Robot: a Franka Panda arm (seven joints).
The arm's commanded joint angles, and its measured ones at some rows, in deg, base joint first. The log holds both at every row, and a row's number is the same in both.
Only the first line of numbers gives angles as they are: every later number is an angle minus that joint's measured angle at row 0.
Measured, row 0:
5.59, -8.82, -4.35, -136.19, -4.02, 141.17, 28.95
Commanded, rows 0 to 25:
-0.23, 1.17, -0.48, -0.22, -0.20, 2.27, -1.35
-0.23, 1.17, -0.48, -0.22, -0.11, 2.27, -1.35
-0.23, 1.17, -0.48, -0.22, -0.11, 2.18, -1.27
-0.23, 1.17, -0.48, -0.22, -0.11, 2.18, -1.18
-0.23, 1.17, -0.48, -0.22, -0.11, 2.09, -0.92
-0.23, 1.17, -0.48, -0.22, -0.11, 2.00, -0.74
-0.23, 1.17, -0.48, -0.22, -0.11, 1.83, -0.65
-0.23, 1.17, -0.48, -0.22, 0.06, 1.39, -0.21
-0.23, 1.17, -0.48, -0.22, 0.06, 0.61, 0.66
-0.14, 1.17, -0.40, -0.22, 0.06, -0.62, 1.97
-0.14, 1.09, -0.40, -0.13, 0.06, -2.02, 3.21
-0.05, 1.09, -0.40, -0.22, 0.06, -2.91, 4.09
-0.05, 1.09, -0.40, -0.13, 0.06, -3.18, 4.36
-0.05, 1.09, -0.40, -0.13, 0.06, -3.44, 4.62
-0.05, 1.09, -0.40, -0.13, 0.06, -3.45, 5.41
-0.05, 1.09, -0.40, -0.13, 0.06, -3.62, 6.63
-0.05, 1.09, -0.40, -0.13, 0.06, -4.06, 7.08
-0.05, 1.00, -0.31, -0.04, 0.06, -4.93, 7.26
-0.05, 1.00, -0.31, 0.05, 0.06, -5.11, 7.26
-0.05, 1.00, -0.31, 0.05, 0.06, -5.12, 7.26
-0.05, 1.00, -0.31, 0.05, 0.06, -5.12, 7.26
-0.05, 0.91, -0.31, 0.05, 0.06, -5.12, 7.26
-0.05, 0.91, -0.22, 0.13, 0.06, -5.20, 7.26
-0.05, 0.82, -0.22, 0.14, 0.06, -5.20, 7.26
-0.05, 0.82, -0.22, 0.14, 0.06, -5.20, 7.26
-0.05, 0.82, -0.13, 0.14, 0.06, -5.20, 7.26
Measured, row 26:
-0.27, 0.92, -0.67, 0.49, 0.00, -2.80, 5.89
